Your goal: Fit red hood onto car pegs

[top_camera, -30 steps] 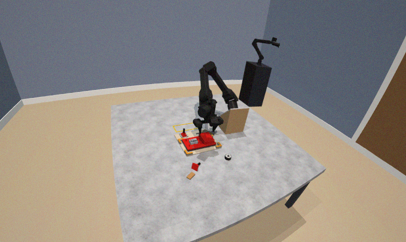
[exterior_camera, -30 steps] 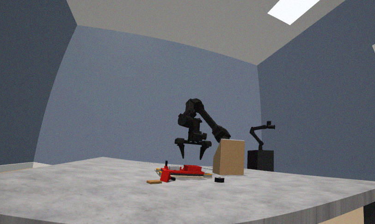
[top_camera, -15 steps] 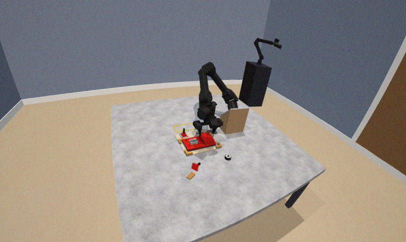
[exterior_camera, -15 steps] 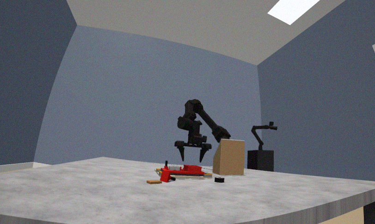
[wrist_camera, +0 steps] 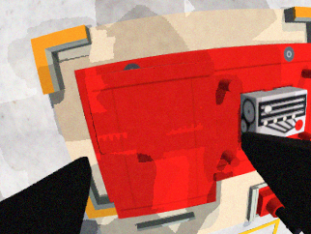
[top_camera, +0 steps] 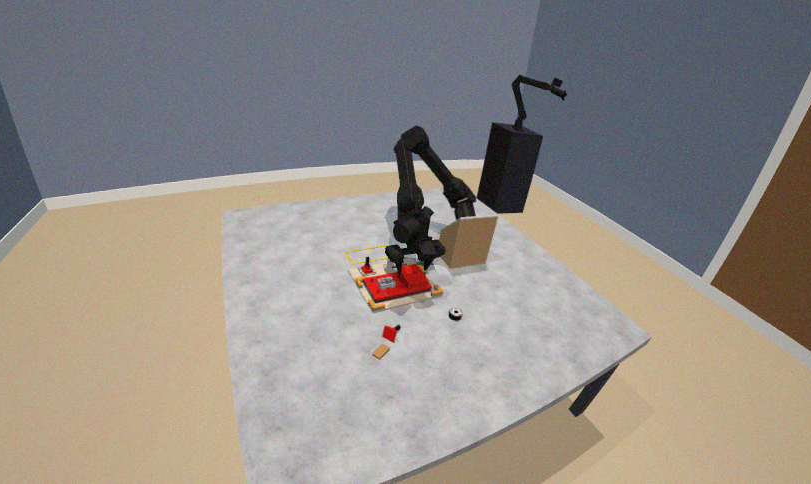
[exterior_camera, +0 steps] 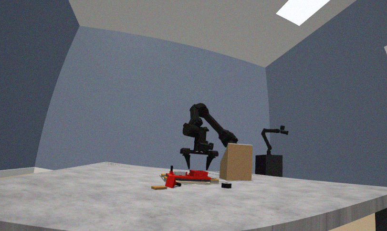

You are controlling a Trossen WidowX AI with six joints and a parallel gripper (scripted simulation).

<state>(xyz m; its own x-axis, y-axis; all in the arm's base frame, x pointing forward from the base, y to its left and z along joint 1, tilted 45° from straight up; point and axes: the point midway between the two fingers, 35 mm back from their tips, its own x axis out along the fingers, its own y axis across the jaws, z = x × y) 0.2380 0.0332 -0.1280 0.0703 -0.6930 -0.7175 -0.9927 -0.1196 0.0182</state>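
Now: the red hood 20 mm below my gripper tip. From my gripper tip the other things lie so: black wheel 170 mm to the left, 90 mm behind, 50 mm below; grey engine block 90 mm ahead, 30 mm below, 20 mm to the left; tan block 260 mm to the left, 170 mm ahead, 50 mm below.
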